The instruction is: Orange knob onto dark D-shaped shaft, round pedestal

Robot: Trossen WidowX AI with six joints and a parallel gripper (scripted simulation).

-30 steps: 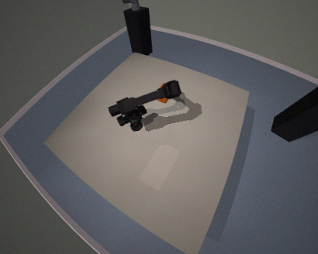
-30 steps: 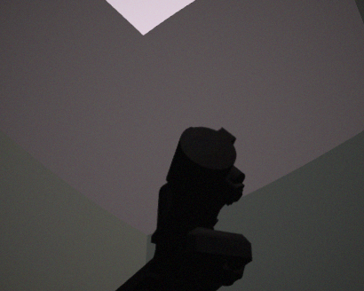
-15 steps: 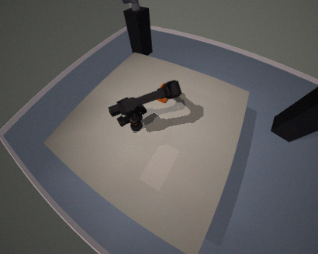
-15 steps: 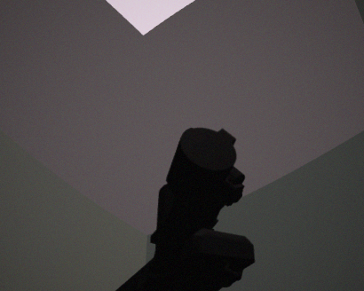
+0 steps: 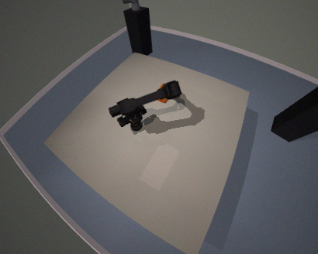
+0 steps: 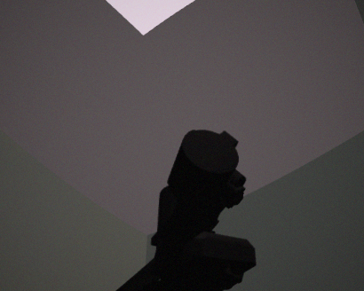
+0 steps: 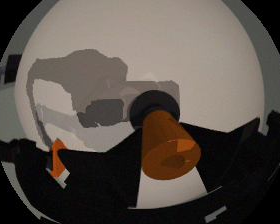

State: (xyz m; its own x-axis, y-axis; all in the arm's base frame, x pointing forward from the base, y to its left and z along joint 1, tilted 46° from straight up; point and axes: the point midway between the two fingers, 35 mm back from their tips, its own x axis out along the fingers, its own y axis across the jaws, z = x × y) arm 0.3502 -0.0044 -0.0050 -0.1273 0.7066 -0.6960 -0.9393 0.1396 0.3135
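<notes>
My gripper tip is 3 cm above the dark round part. Round my gripper tip: orange knob: 2 cm above.
</notes>
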